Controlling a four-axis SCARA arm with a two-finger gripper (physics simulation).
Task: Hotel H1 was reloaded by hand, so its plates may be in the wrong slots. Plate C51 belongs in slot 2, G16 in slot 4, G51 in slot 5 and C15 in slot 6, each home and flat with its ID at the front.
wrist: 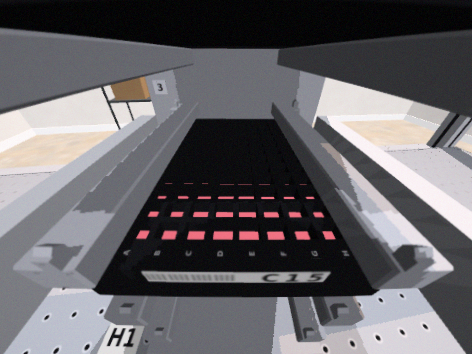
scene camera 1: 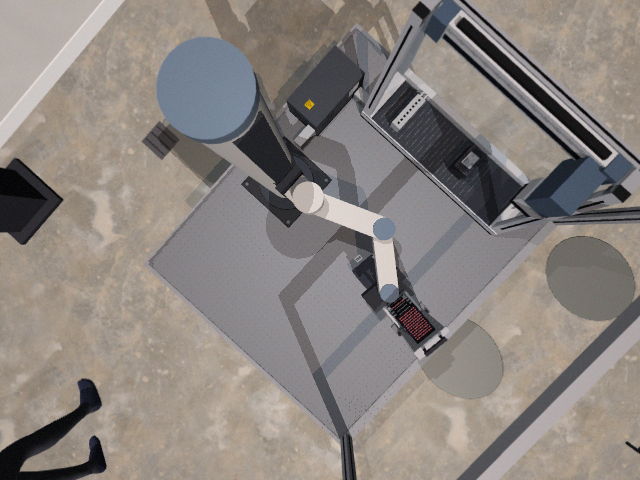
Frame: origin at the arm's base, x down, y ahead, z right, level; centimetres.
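Seen in the pictures: gripper, between the fingertips: [wrist: 236, 130].
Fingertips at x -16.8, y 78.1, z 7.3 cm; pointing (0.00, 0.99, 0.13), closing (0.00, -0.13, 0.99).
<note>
Pixels of each thing's middle, then the offset from my fingertips to it. "*": a spot on its surface instead.
- Plate C15, middle of its body: [wrist: 236, 164] dx +1.2, dy -2.2, dz -0.3 cm
- hotel H1, middle of its body: [wrist: 247, 98] [scene camera 1: 410, 322] dx -1.8, dy +0.8, dz +0.8 cm
- upper plate, middle of its body: [scene camera 1: 415, 323] dx -12.2, dy -2.1, dz -0.3 cm
- slot label 3, a spot on its surface: [wrist: 160, 87] * dx -1.9, dy +5.0, dz -5.5 cm
- dark box, a spot on its surface: [scene camera 1: 328, 87] * dx +4.0, dy -89.0, dz -47.8 cm
Plate C15 [wrist: 232, 215], black with pink wells, lies flat in hotel H1 [wrist: 240, 82] [scene camera 1: 420, 354], below a pair of hooked rails. Its white ID label faces the front. My gripper [wrist: 236, 130] [scene camera 1: 407, 314] reaches in from the front, one finger along each side, and is shut on plate C15; the rails hide the contact. The dark underside of another plate or level spans the top of the wrist view. An upper plate [scene camera 1: 415, 321] with red wells shows in the scene view, its ID unreadable. C51, G16 and G51 cannot be identified.
Rails [wrist: 135, 155] [wrist: 330, 155] run close on both sides. A slot label 3 [wrist: 160, 87] is at the back left. A dark flat block [scene camera 1: 373, 297] is beside the hotel. A gantry machine [scene camera 1: 532, 87] and a dark box [scene camera 1: 328, 87] stand farther off.
</note>
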